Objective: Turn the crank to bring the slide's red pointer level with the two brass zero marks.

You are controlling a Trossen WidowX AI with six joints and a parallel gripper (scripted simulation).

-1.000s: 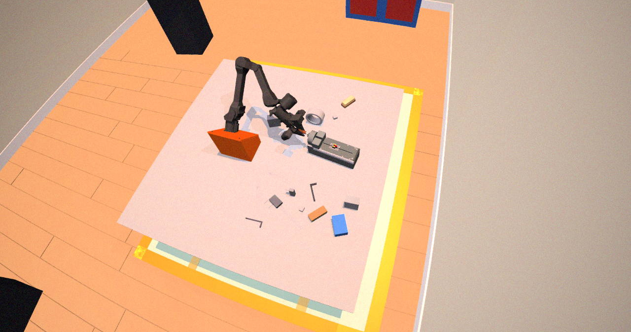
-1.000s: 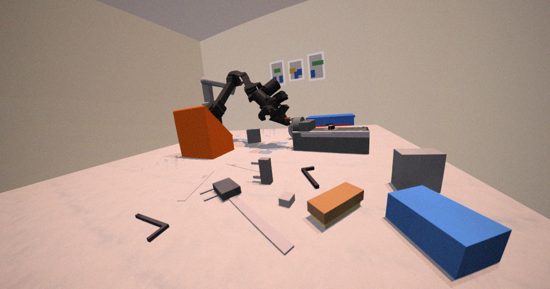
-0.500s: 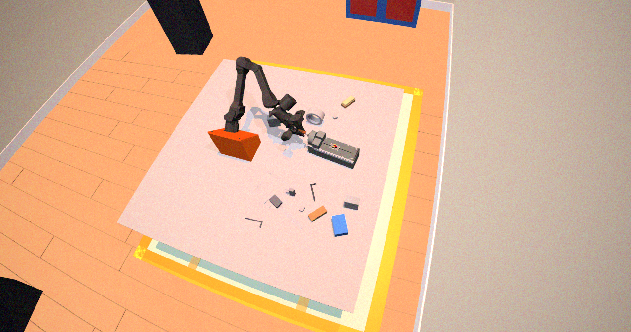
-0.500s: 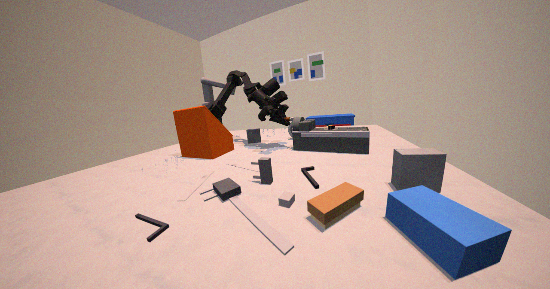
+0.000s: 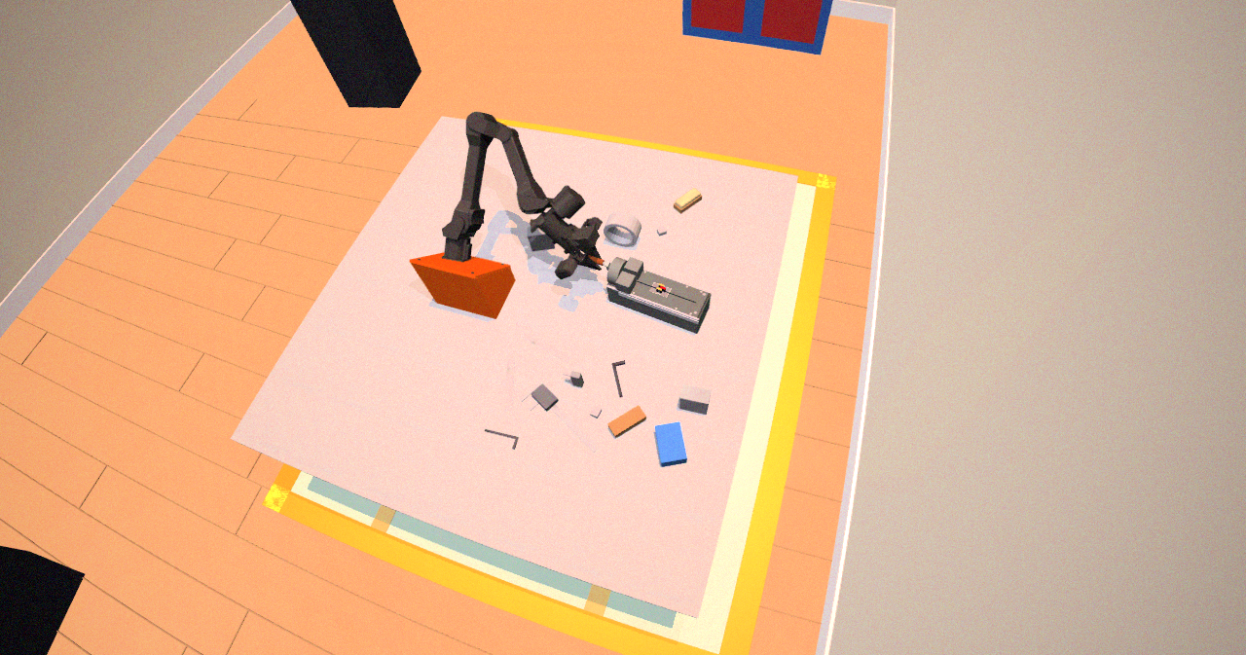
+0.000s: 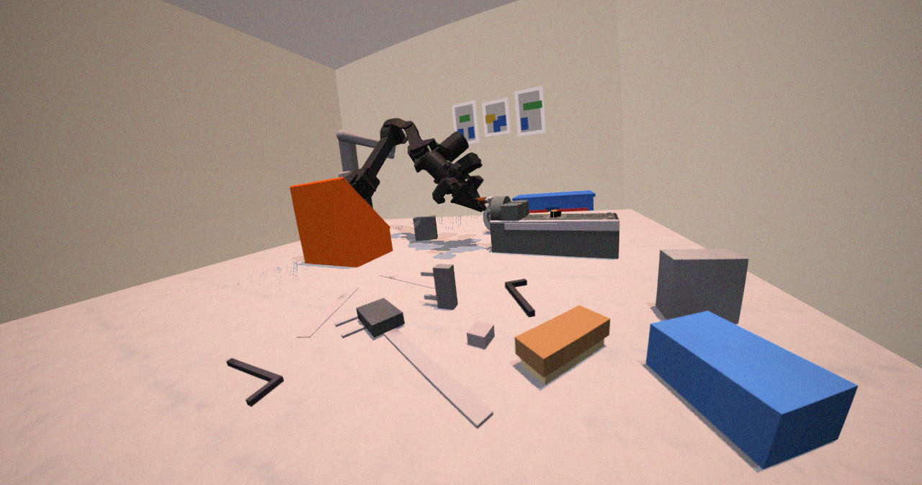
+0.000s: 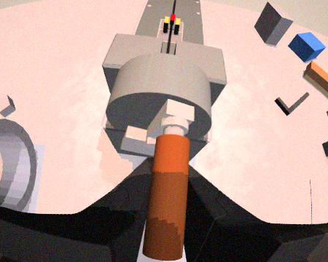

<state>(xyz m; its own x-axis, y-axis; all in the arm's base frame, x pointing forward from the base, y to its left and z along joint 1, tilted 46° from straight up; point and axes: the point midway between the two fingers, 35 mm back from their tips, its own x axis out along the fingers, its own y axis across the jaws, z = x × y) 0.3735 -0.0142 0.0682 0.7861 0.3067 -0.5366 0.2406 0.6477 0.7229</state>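
Right now my gripper tip is 20 mm below the crank handle and 20 mm past it. The rest, counted from my gripper tip: red pointer: 170 mm ahead, 40 mm to the right, 10 mm below; then blue block: 430 mm to the right, 240 mm ahead, 80 mm below.
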